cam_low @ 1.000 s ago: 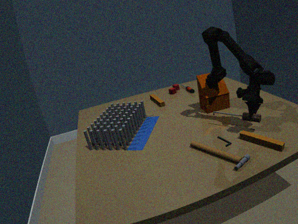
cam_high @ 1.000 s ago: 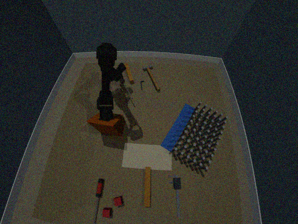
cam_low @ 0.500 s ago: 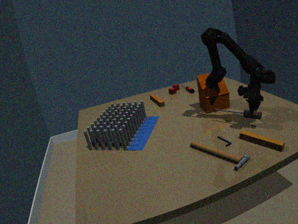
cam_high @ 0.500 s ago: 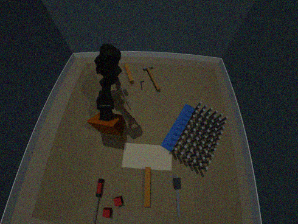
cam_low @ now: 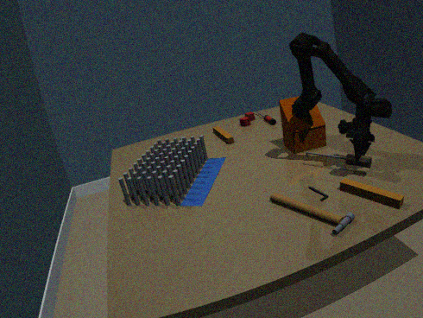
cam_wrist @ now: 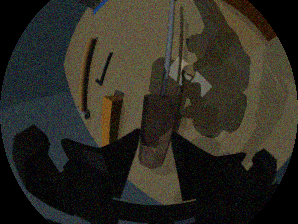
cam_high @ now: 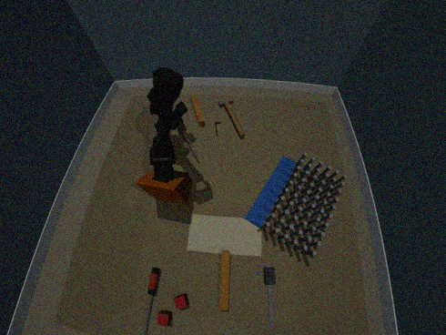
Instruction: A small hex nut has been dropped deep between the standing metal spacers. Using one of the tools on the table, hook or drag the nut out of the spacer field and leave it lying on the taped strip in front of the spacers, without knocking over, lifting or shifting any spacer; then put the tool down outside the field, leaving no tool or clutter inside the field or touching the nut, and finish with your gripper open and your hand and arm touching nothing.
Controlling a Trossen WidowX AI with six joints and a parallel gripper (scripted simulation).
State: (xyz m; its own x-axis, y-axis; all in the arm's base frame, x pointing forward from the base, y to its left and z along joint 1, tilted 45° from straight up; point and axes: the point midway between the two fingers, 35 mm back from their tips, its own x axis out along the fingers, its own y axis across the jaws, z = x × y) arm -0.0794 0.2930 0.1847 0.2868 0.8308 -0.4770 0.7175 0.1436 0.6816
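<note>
Now: the hook tool 7 cm ahead of my gripper tip and 8 cm to the right of it. Round my gripper tip: blue taped strip (52 cm ahead, 25 cm to the right, 5 cm below); hex key (19 cm ahead, 6 cm to the left, 5 cm below).
</note>
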